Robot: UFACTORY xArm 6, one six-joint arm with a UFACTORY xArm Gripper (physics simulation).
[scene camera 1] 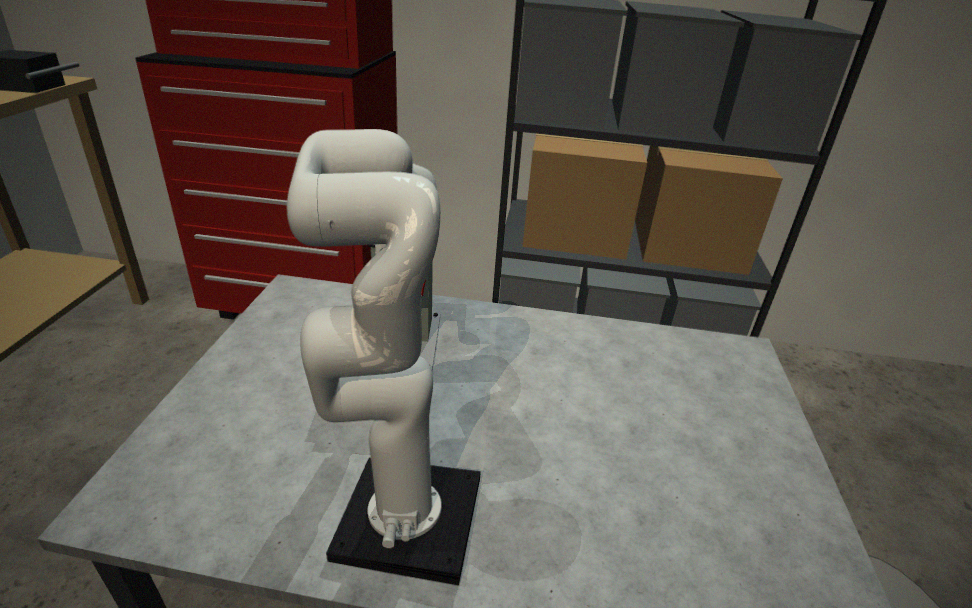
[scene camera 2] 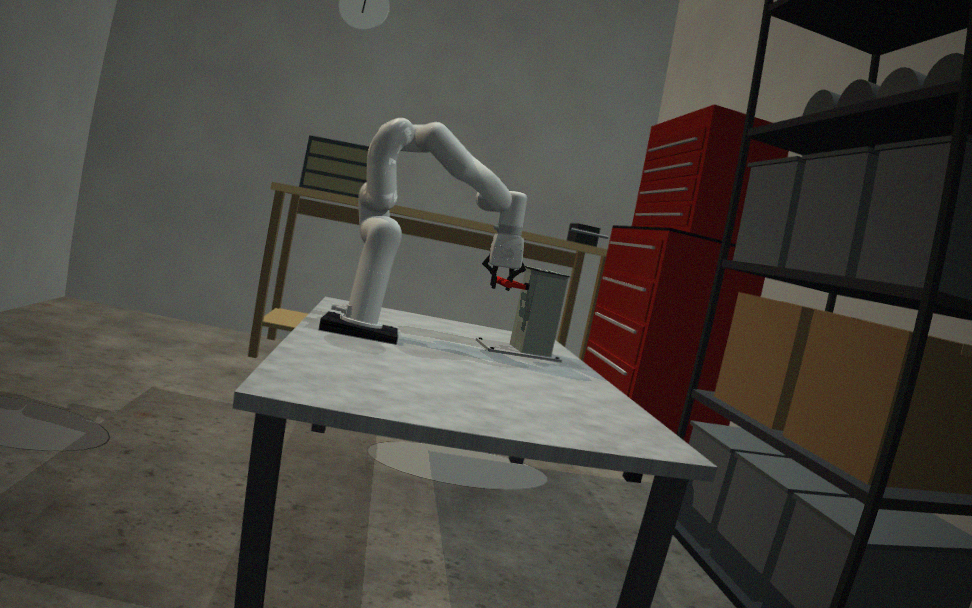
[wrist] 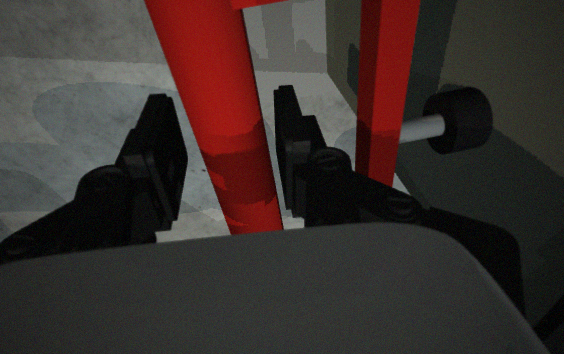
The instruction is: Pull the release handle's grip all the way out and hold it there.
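Observation:
The release handle is a red frame on a grey-green box (scene camera 2: 542, 311). Its round red grip (wrist: 212, 95) runs between my gripper's fingers in the wrist view. My gripper (wrist: 228, 123) (scene camera 2: 501, 280) is partly open and points down, with its fingers on both sides of the grip. A gap shows beside each finger, wider on the left; the right finger is close to the grip. The handle's square red inner bar (wrist: 384, 90) stands outside the right finger. A pale rod with a black collar (wrist: 457, 120) joins it towards the box. In scene camera 1 the arm hides the gripper and most of the handle.
The box stands on a flat base plate on the grey table (scene camera 1: 630, 458) (scene camera 2: 430, 394). The arm's black base (scene camera 1: 458, 523) (scene camera 2: 358, 329) is at the table's other end. A red tool cabinet (scene camera 1: 272, 121) (scene camera 2: 688, 172) and a wooden bench (scene camera 2: 430, 218) stand beyond the table.

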